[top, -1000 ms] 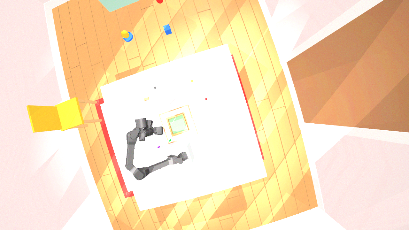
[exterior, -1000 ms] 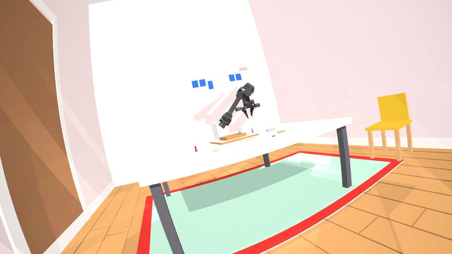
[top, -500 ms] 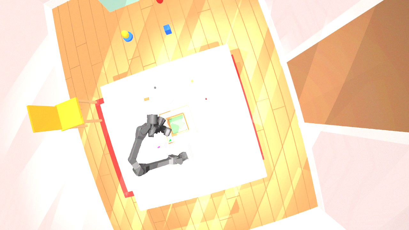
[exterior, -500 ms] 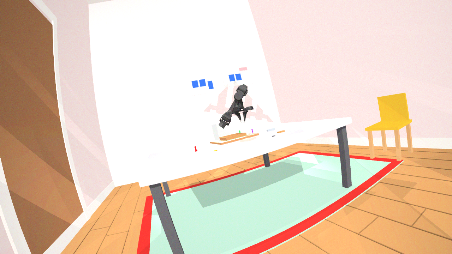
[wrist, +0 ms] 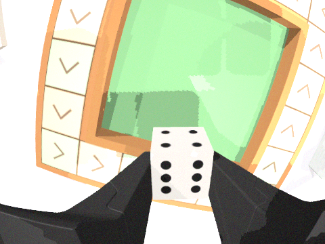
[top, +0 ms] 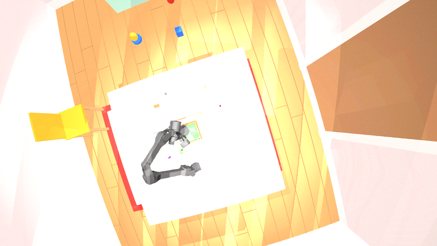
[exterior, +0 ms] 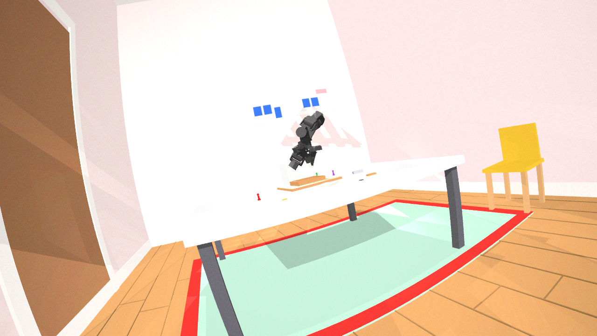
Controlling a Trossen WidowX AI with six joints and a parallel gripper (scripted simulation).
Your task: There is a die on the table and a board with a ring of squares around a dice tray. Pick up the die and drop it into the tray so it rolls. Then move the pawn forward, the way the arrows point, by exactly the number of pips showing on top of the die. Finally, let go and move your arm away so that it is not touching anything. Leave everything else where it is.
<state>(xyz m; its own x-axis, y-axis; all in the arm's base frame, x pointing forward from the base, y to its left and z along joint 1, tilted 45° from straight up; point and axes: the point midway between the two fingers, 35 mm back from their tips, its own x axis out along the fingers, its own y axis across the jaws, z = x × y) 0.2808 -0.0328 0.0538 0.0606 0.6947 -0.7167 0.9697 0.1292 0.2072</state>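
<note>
Now: the green pawn 12 cm behind my gripper tip, 9 cm to the left of it and 7 cm below it. Also, from my gripper tip: green dice tray 9 cm below, 3 cm to the right, 1 cm behind; then purple pawn 21 cm to the left, 15 cm behind, 8 cm below; then white die right at my gripper tip.
</note>
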